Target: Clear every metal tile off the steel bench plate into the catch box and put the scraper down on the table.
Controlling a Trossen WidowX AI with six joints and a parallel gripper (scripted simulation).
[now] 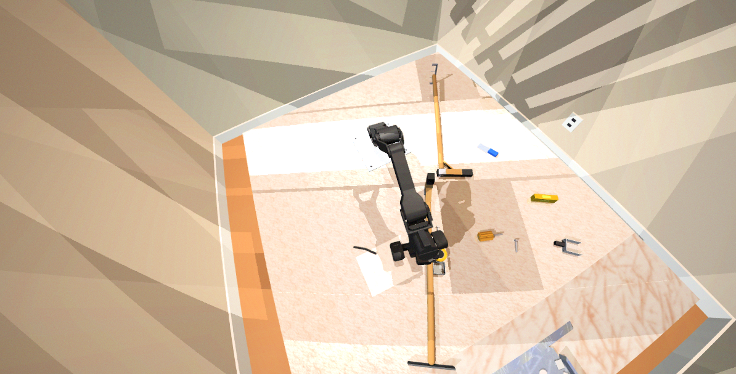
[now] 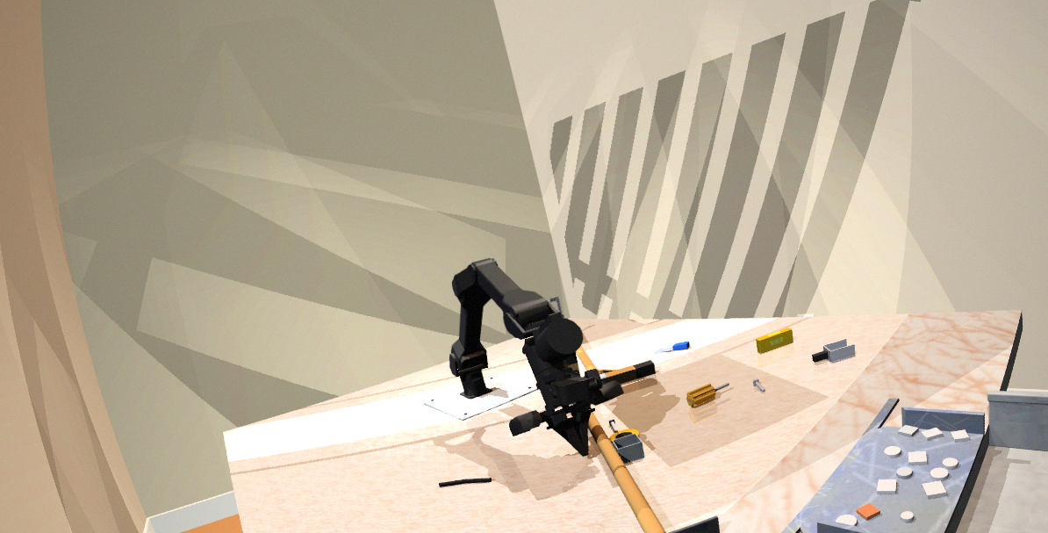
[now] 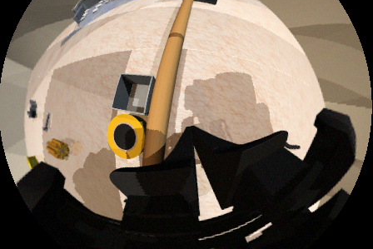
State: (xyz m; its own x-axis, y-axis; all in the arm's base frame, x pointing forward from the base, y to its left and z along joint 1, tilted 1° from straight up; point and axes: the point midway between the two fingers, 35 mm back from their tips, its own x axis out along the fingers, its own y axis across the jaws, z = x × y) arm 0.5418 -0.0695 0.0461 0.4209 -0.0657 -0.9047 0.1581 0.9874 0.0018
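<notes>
The long scraper lies 3 cm ahead of my gripper tip, 2 cm to the left of it and 5 cm above it. From my gripper tip the other things lie so: grey box: 5 cm ahead, 5 cm to the left; yellow tape roll: 1 cm ahead, 7 cm to the left; black strip: 11 cm behind, 17 cm to the right, 1 cm below.
</notes>
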